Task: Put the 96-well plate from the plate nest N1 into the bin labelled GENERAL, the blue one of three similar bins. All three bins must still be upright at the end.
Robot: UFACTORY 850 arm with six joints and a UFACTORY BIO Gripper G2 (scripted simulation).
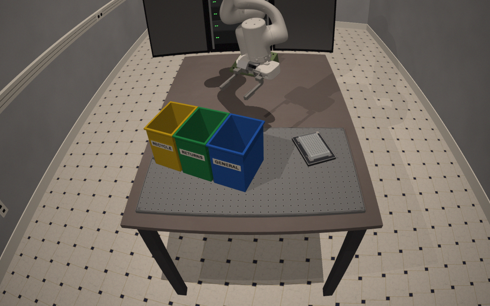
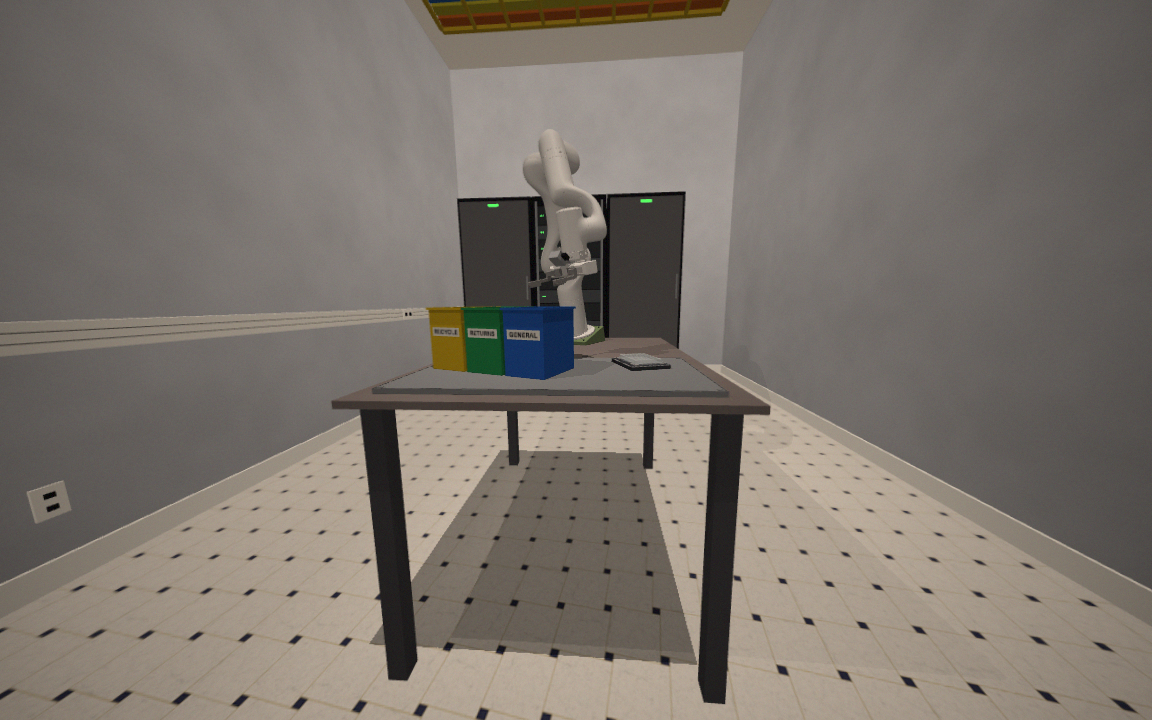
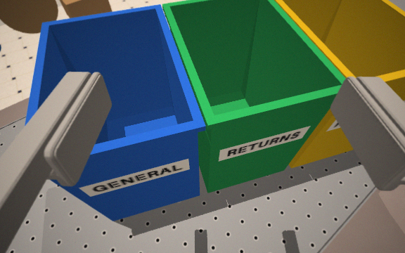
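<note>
Right now my hand is 29 cm to the right of the clear 96-well plate and 23 cm above it. Round my hand: yellow recycle bin 8 cm ahead, 23 cm to the right, 16 cm below; blue bin labelled GENERAL 15 cm ahead, 2 cm to the left, 16 cm below; green returns bin 11 cm ahead, 11 cm to the right, 16 cm below.
</note>
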